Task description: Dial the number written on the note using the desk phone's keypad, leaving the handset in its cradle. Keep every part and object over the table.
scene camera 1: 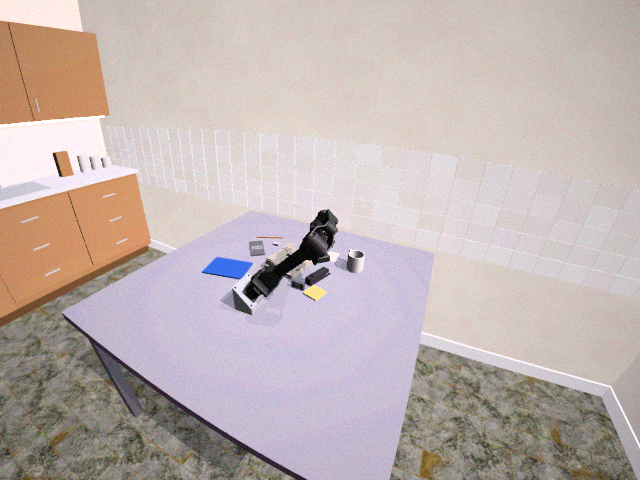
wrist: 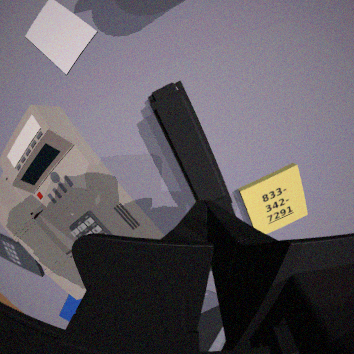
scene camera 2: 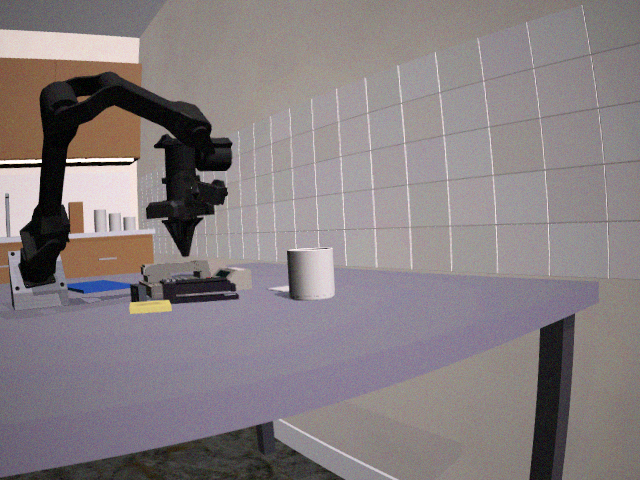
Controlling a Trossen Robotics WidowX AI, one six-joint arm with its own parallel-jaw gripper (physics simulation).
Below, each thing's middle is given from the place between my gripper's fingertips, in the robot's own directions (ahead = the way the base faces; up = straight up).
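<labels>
With the black stapler [scene camera 2: 219, 284] as the reference, my gripper is 10 mm to the left of it, 20 mm short of it and 60 mm above it. Going by their middles, the stapler is the nearest to my gripper of the things named here. Counting from my hand, I find the beige desk phone [scene camera 2: 241, 277] 150 mm to the left of it, 100 mm ahead of it and 60 mm below it. The yellow note [wrist: 276, 199] is 30 mm to the right of my hand and 100 mm behind it, 80 mm below it. Then there is the white mug [scene camera 2: 310, 270], which is 160 mm to the right of my hand, 170 mm ahead of it and 40 mm below it; going by their middles, of the things named here the mug is the farthest from my gripper.
</labels>
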